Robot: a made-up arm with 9 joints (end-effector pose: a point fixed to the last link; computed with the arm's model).
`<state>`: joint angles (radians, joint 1 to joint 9).
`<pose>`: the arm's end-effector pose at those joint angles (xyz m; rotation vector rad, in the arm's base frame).
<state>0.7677 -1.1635 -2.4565 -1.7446 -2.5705 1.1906 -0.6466 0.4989 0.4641</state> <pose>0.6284 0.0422 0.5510 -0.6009 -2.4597 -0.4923</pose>
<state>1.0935 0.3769 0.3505 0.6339 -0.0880 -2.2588 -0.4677 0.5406 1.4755</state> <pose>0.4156 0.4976 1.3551 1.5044 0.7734 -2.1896</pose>
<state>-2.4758 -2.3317 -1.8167 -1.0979 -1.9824 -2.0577 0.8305 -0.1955 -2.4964</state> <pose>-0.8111 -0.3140 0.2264 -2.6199 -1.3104 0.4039</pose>
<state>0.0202 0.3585 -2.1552 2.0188 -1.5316 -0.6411 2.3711 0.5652 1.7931</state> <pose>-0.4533 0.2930 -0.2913 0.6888 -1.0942 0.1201</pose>
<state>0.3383 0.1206 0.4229 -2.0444 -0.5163 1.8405 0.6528 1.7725 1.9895</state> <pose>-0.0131 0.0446 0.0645 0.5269 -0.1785 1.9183</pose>
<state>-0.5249 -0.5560 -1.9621 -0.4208 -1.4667 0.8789 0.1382 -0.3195 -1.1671</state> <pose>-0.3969 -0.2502 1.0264 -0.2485 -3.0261 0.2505</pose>
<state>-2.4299 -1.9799 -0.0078 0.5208 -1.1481 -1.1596 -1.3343 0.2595 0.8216</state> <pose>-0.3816 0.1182 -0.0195 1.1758 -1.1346 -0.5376</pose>
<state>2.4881 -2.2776 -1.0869 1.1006 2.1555 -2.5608 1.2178 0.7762 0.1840</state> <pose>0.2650 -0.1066 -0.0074 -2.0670 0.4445 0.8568</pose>
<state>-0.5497 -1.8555 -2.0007 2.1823 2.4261 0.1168 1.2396 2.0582 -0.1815</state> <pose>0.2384 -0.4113 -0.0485 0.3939 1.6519 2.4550</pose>
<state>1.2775 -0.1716 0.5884 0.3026 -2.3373 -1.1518 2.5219 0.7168 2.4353</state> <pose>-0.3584 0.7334 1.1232 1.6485 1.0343 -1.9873</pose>
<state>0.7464 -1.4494 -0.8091 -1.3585 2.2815 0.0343 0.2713 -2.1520 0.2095</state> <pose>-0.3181 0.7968 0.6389 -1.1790 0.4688 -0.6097</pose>
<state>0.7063 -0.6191 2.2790 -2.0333 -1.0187 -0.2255 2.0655 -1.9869 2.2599</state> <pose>0.0152 -0.3509 0.7164 -0.7288 -2.7391 0.1649</pose>
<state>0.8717 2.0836 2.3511 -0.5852 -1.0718 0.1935 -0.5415 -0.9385 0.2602</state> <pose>0.1303 0.2527 0.5188 0.2397 -2.2464 -1.4188</pose>
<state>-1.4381 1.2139 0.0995 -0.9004 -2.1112 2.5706 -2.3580 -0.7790 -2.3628</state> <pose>-0.0026 -0.3420 0.6675 1.9875 1.3172 -1.5598</pose>
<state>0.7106 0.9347 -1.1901 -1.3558 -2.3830 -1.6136 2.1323 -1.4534 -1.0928</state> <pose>-0.2401 0.4301 0.8422 0.2489 2.9367 -0.5012</pose>
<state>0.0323 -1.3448 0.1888 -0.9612 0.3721 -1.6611 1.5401 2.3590 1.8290</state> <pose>-1.0568 -0.2477 1.0133 -2.2364 -0.1279 -0.9272</pose>
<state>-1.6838 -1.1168 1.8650 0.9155 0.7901 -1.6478 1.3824 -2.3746 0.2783</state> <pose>-1.1322 -0.0609 0.4888 2.4895 0.2244 -0.9754</pose>
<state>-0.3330 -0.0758 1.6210 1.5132 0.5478 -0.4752 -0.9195 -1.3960 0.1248</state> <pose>-0.3626 -0.9405 0.1985 -2.0277 -1.2941 0.7828</pose>
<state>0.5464 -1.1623 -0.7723 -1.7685 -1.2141 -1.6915 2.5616 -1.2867 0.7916</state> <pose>-0.4927 0.0286 0.8460 0.0737 1.1891 0.6924</pose>
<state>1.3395 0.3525 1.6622 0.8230 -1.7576 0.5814 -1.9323 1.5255 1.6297</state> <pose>-0.9297 0.0620 0.1472 -1.4977 -0.7354 -0.9451</pose>
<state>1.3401 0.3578 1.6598 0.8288 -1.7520 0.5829 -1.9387 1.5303 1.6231</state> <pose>-0.9284 0.0563 0.1533 -1.5070 -0.7385 -0.9311</pose>
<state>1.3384 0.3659 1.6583 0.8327 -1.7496 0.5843 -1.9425 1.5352 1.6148</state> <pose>-0.9288 0.0531 0.1611 -1.5107 -0.7327 -0.9140</pose>
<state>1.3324 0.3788 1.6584 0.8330 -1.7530 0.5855 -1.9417 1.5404 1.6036</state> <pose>-0.9322 0.0544 0.1713 -1.5039 -0.7117 -0.8915</pose>
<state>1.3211 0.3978 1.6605 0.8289 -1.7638 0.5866 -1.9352 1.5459 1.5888</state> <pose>-0.9394 0.0610 0.1853 -1.4837 -0.6718 -0.8621</pose>
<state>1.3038 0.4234 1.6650 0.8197 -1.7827 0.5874 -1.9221 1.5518 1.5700</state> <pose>-0.9506 0.0729 0.2045 -1.4477 -0.6115 -0.8249</pose>
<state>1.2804 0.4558 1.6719 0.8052 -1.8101 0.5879 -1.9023 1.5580 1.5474</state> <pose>-0.9657 0.0890 0.2314 -1.3953 -0.5312 -0.7789</pose>
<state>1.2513 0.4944 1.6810 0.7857 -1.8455 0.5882 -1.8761 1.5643 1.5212</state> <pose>-0.9839 0.1071 0.2684 -1.3272 -0.4333 -0.7235</pose>
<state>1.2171 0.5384 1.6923 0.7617 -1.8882 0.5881 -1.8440 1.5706 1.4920</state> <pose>-1.0039 0.1243 0.3178 -1.2444 -0.3207 -0.6585</pose>
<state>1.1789 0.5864 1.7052 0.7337 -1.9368 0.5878 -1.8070 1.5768 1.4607</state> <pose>-1.0232 0.1362 0.3803 -1.1492 -0.1985 -0.5844</pose>
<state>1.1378 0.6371 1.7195 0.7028 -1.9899 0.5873 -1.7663 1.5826 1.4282</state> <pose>-1.0392 0.1388 0.4552 -1.0449 -0.0708 -0.5021</pose>
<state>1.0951 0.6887 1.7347 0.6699 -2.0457 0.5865 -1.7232 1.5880 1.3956</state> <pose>-1.0491 0.1288 0.5393 -0.9349 0.0574 -0.4137</pose>
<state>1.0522 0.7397 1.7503 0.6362 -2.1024 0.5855 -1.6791 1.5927 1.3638</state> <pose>-1.0508 0.1046 0.6278 -0.8235 0.1820 -0.3215</pose>
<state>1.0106 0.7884 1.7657 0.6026 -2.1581 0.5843 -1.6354 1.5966 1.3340</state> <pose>-1.0435 0.0671 0.7146 -0.7147 0.2991 -0.2288</pose>
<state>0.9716 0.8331 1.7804 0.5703 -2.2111 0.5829 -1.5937 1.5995 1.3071</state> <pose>-1.0279 0.0193 0.7943 -0.6127 0.4054 -0.1390</pose>
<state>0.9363 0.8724 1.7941 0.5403 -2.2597 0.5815 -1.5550 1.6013 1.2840</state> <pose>-1.0063 -0.0339 0.8628 -0.5206 0.4988 -0.0559</pose>
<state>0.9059 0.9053 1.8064 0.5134 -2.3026 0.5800 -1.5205 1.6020 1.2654</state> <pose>-0.9818 -0.0869 0.9181 -0.4414 0.5778 0.0171</pose>
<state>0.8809 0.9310 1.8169 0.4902 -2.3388 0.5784 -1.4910 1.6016 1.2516</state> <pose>-0.9581 -0.1353 0.9599 -0.3769 0.6415 0.0777</pose>
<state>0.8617 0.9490 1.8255 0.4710 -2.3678 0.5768 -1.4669 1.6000 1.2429</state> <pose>-0.9383 -0.1751 0.9896 -0.3277 0.6900 0.1236</pose>
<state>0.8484 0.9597 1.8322 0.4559 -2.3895 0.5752 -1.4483 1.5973 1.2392</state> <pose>-0.9243 -0.2042 1.0092 -0.2938 0.7242 0.1544</pose>
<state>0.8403 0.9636 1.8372 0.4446 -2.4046 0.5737 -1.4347 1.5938 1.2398</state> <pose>-0.9171 -0.2224 1.0209 -0.2730 0.7458 0.1709</pose>
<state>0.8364 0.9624 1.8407 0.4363 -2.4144 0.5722 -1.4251 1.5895 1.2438</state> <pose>-0.9155 -0.2317 1.0271 -0.2630 0.7578 0.1761</pose>
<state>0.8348 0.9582 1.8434 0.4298 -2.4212 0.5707 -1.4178 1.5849 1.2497</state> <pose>-0.9174 -0.2356 1.0303 -0.2588 0.7643 0.1747</pose>
